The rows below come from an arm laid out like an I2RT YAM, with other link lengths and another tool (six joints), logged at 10 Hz.
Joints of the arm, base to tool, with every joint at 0 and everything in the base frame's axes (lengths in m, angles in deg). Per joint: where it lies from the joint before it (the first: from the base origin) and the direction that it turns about. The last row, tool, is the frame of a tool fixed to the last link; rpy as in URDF.
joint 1: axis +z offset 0 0 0.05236
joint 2: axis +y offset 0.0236 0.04 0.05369
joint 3: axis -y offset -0.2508 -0.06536 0
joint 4: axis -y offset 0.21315 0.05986 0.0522
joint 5: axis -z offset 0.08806 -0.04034 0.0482
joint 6: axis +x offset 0.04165 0 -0.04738
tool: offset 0.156 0.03 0 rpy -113 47.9 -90
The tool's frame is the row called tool.
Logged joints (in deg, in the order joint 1, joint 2, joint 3, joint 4, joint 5, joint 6), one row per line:
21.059 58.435 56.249 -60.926 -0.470 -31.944
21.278 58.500 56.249 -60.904 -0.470 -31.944
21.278 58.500 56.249 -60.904 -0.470 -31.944
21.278 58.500 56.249 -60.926 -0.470 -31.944
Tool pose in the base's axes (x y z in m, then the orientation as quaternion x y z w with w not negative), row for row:
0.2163 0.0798 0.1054 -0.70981 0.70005 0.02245 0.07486
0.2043 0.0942 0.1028 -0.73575 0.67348 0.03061 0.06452
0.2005 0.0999 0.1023 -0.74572 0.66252 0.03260 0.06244
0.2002 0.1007 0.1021 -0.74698 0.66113 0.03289 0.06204
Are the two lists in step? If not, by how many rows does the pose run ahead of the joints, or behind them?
The pose runs 2 rows behind the joints: the pose in row i belongs to the joints in row i - 2.
